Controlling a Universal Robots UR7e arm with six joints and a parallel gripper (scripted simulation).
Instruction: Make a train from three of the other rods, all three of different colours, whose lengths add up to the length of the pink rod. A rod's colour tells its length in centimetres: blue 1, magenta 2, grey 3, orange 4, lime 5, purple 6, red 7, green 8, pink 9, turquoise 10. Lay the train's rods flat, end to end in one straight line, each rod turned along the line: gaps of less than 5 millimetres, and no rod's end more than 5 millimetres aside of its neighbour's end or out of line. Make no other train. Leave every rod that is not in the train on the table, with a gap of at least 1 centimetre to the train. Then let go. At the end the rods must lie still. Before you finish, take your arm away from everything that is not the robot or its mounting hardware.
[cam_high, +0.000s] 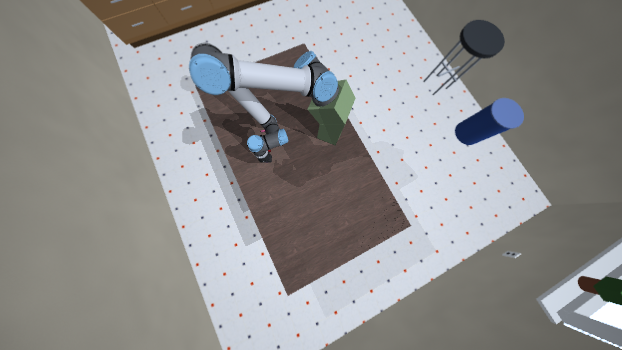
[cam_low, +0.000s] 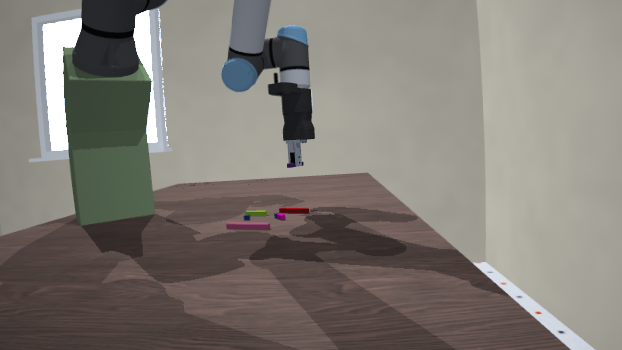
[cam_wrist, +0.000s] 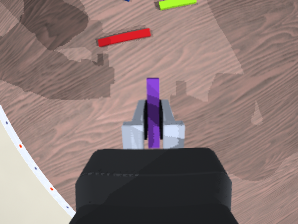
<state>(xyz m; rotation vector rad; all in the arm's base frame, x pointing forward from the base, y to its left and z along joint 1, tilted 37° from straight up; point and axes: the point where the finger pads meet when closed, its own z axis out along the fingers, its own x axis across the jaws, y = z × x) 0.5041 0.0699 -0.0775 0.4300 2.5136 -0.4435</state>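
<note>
Right now my hand is 20 mm past the magenta rod, 150 mm to the left of it and 110 mm above it. The rest, counted from my hand: lime rod (90 mm behind, 100 mm to the right, 110 mm below); red rod (80 mm to the right, 110 mm below); purple rod (10 mm below).
</note>
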